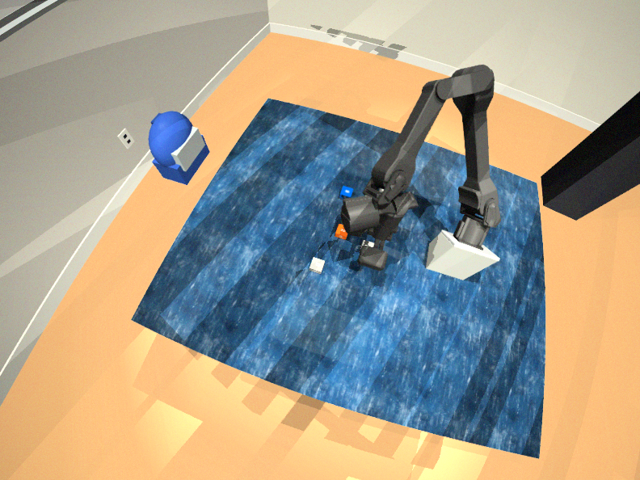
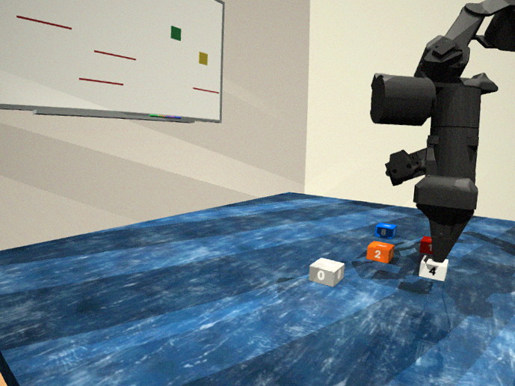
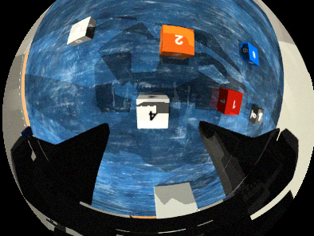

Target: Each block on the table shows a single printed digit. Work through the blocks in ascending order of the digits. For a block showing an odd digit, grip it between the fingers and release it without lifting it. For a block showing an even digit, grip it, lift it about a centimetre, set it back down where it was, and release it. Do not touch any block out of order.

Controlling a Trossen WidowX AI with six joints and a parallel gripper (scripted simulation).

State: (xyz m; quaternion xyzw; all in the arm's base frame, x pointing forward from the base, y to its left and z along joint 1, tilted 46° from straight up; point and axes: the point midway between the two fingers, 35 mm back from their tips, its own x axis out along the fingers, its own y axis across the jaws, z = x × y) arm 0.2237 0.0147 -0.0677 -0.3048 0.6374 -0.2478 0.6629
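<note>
Right now my gripper tip is 2 cm above the white block and 1 cm short of it. From my gripper tip the other things lie so: red block: 10 cm to the right, 3 cm ahead, 2 cm below; grey block marked 0: 11 cm ahead, 10 cm to the left, 2 cm below; orange block: 9 cm ahead, 2 cm to the right, 2 cm below.
</note>
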